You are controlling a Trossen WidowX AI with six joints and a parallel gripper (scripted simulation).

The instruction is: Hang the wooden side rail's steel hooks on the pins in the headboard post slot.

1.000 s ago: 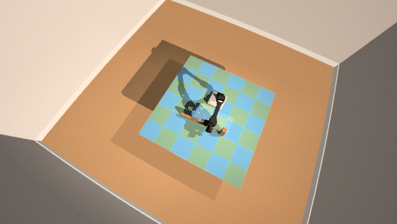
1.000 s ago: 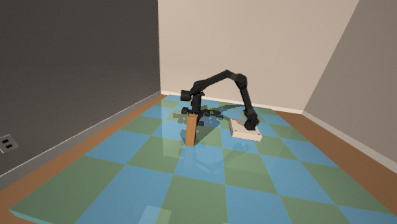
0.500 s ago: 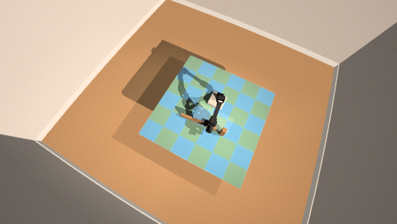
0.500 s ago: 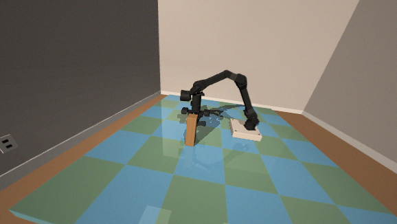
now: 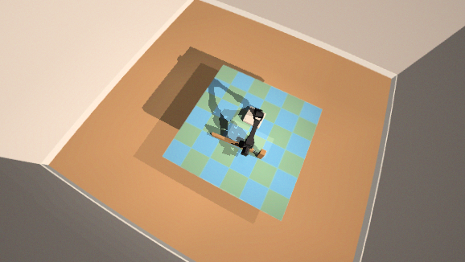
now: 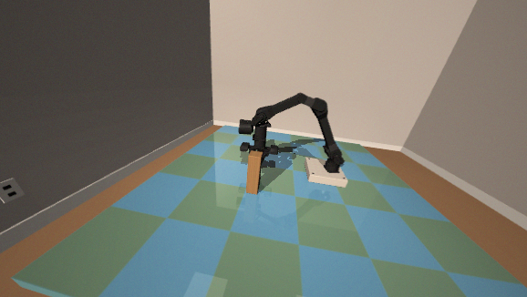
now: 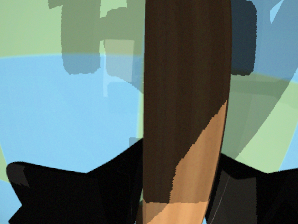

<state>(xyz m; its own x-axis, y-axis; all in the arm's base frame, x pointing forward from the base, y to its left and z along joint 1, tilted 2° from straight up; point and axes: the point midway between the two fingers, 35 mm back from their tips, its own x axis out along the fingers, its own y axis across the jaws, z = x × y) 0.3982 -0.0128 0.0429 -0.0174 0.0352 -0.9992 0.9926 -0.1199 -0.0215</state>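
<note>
Now: the wooden headboard post 20 mm ahead of my gripper tip, 150 mm to the left of it and 40 mm above it.
</note>
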